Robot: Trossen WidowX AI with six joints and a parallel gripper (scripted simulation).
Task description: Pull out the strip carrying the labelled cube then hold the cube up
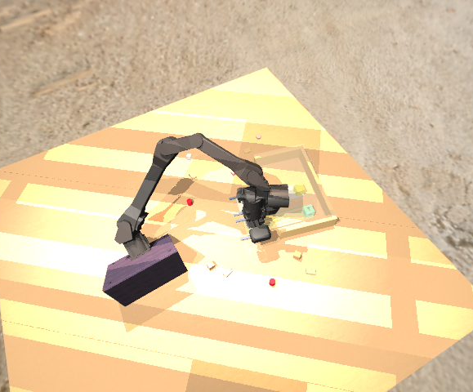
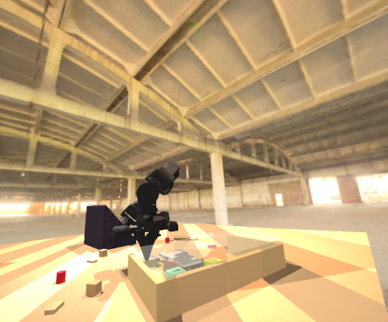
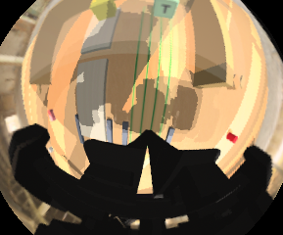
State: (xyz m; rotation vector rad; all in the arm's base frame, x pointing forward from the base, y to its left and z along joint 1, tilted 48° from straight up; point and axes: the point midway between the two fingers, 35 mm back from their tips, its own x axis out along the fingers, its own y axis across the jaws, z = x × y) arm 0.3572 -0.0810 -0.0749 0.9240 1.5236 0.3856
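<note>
My gripper tip is now 7 cm short of the grey strip and 8 cm to the right of it.
</note>
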